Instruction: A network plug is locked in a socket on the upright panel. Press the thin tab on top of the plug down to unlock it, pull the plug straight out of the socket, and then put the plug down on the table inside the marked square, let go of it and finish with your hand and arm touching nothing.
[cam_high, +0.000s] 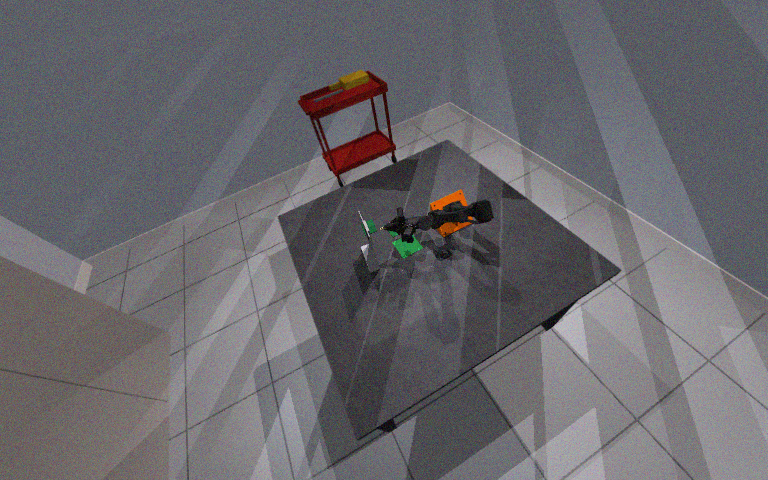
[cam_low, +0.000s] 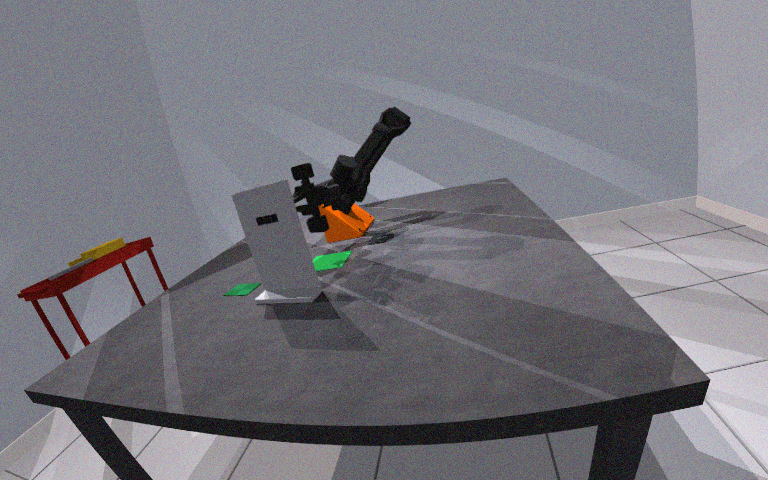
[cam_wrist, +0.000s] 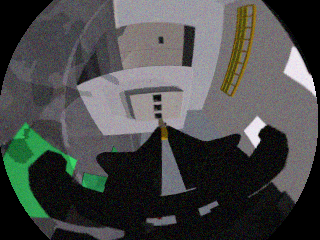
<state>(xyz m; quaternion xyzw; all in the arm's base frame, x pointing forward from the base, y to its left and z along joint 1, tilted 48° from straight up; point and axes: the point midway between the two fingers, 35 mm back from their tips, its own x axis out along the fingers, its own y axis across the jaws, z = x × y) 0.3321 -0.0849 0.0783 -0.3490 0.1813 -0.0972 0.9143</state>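
Now: the green marked square 100 mm behind my gripper tip, 20 mm to the left of it and 190 mm below it. Also, from my gripper tip: grey upright panel (90 mm ahead, 20 mm to the right, 70 mm below).
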